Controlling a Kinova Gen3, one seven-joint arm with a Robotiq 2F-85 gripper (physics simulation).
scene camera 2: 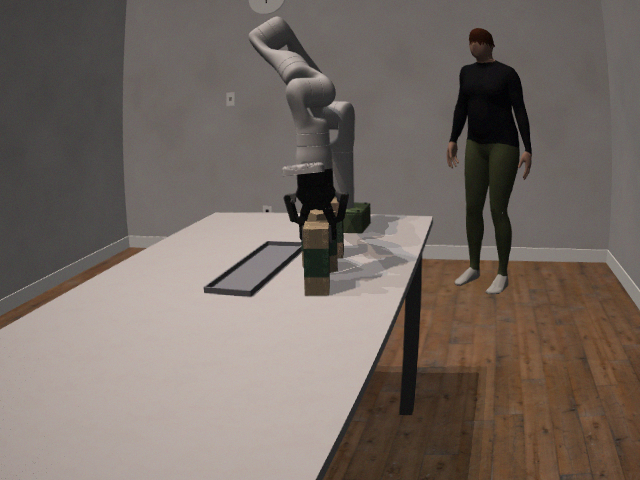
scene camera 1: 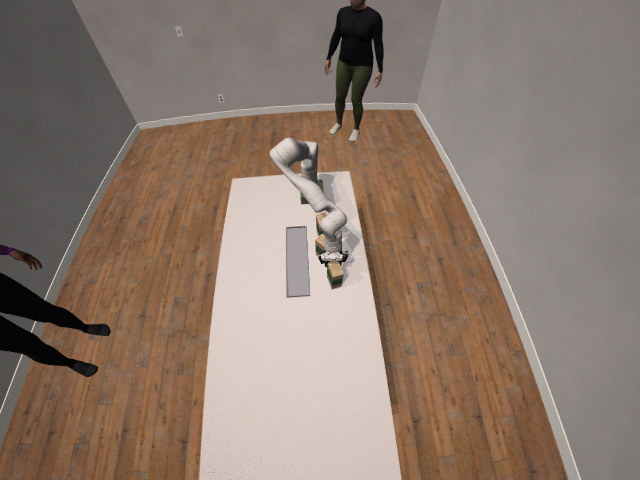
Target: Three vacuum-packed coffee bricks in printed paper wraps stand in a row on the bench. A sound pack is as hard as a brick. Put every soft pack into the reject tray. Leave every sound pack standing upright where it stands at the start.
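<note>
There's a coffee pack [scene camera 2: 315,233] here, and a grey reject tray [scene camera 1: 297,276] too. You've also got the gripper [scene camera 2: 318,242] in the scene.
</note>
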